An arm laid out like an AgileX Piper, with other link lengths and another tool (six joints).
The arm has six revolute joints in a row. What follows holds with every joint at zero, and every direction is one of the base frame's.
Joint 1 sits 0.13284 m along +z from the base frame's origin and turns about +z.
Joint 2 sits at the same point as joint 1 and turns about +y.
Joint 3 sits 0.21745 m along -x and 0.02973 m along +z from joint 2 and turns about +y.
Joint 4 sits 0.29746 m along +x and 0.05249 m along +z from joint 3 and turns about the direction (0.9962, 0, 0.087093).
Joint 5 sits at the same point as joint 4 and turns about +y.
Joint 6 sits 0.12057 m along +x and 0.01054 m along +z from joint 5 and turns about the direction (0.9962, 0, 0.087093).
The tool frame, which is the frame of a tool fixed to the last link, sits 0.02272 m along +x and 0.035 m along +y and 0.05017 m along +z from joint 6; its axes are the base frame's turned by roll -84.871, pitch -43.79 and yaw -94.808 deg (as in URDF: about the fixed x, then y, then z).
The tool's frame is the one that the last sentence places.
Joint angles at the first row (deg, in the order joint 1, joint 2, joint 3, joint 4, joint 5, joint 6):
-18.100, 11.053, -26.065, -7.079, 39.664, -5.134
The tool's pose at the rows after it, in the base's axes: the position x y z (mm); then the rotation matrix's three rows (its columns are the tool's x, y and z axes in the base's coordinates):
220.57, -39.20, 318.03; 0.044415, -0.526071, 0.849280; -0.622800, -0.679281, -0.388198; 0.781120, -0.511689, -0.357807
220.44, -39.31, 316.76; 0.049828, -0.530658, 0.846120; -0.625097, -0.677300, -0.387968; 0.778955, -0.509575, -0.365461
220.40, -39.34, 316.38; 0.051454, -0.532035, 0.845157; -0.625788, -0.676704, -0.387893; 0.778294, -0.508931, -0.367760
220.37, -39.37, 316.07; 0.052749, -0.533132, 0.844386; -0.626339, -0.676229, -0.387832; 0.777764, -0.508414, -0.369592
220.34, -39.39, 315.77; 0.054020, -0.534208, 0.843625; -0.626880, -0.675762, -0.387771; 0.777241, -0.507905, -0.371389
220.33, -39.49, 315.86; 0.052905, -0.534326, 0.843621; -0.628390, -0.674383, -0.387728; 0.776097, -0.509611, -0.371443
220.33, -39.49, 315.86; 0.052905, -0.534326, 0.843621; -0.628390, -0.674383, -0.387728; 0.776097, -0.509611, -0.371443
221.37, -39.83, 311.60; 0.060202, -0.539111, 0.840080; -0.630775, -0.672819, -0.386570; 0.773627, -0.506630, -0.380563
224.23, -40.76, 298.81; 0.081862, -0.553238, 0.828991; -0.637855, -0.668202, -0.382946; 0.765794, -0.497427, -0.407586
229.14, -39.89, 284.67; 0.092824, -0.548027, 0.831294; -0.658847, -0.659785, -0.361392; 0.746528, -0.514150, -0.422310
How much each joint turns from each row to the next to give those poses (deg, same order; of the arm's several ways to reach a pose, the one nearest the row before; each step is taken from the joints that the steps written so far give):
-0.001, 0.001, -0.001, 0.000, 0.598, -0.001
0.000, -0.001, 0.000, 0.000, 0.476, 0.000
0.002, 0.000, 0.000, -0.002, 0.143, 0.003
-0.003, 0.001, 0.001, 0.003, 0.113, -0.004
0.005, 0.000, 0.000, -0.007, 0.112, 0.007
-0.007, -0.002, 0.001, 0.011, 0.000, 0.115
0.000, 0.000, 0.000, 0.000, 0.000, 0.000
0.000, 0.001, 0.567, 0.000, -0.001, 0.000
0.004, 0.001, 1.696, -0.006, 0.000, 0.006
0.000, 0.001, 2.627, 1.625, -1.866, 0.000

